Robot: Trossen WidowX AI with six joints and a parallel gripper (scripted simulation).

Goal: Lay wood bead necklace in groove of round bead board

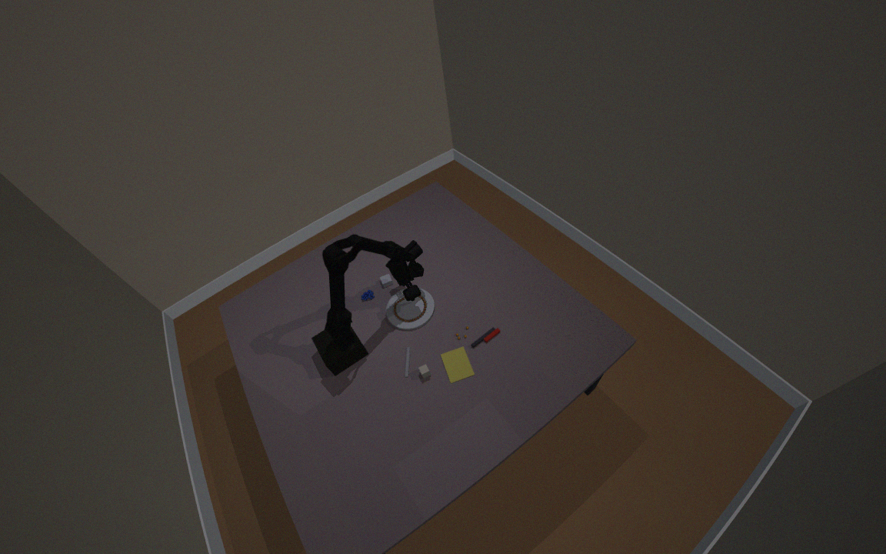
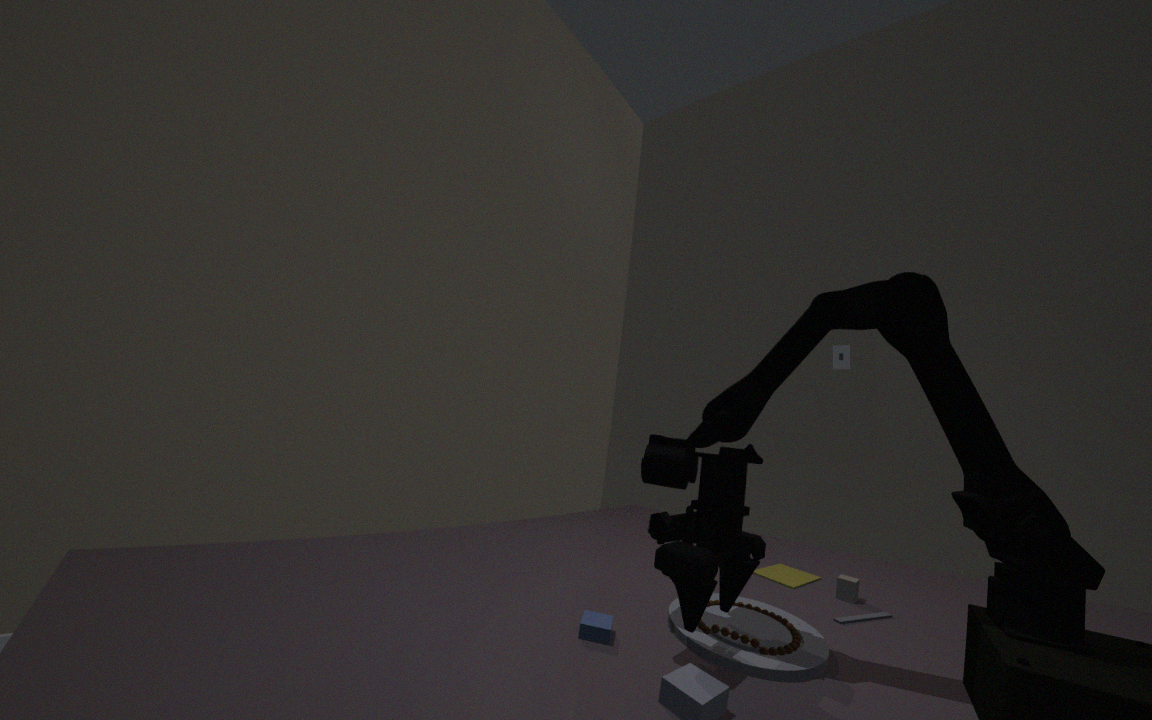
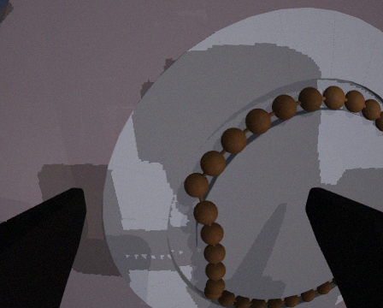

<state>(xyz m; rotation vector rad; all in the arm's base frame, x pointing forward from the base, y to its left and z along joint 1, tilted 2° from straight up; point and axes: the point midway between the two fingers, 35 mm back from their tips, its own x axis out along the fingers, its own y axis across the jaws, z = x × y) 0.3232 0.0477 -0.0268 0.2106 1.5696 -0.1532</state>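
Right now the round bead board is 40 mm behind my gripper tip, 50 mm to the right of it and 10 mm below it. Also, from my gripper tip: grey block (30 mm behind, 140 mm to the left, 10 mm below); then blue block (110 mm ahead, 90 mm to the left, 20 mm below); then thin stick (190 mm behind, 230 mm to the right, 20 mm below).
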